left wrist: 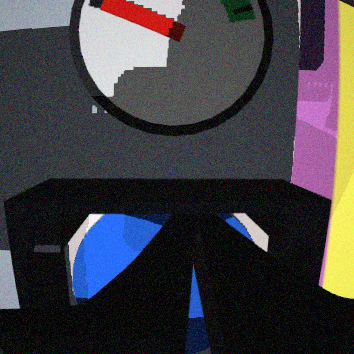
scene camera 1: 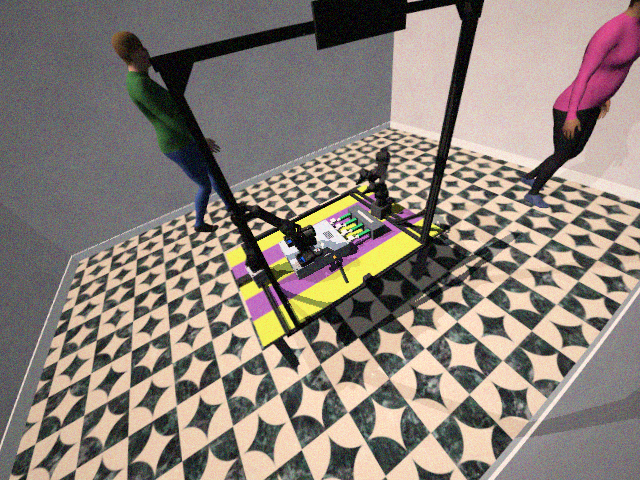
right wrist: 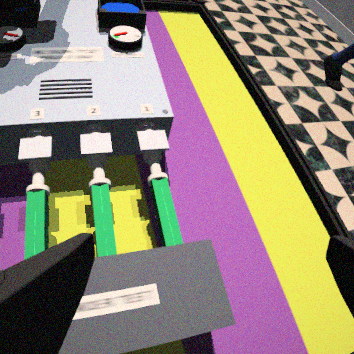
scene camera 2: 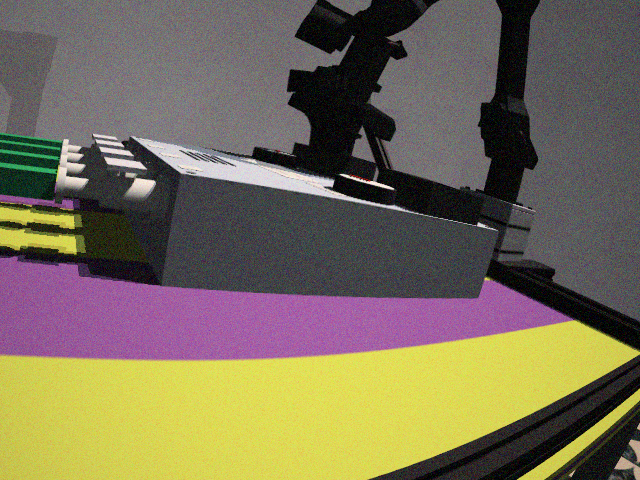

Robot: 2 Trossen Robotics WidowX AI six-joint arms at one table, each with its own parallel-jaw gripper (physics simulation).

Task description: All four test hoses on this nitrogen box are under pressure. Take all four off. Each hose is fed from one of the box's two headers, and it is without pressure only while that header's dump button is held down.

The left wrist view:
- left gripper: 190, 216
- blue dump buttons: 114, 240
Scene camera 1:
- grey nitrogen box: 331, 245, touched by the left gripper
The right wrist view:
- right gripper: 212, 246
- grey nitrogen box: 73, 76
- test hose: 97, 165
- test hose: 36, 216
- test hose: 155, 171
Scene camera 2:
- left gripper: 309, 168
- test hose: 66, 186
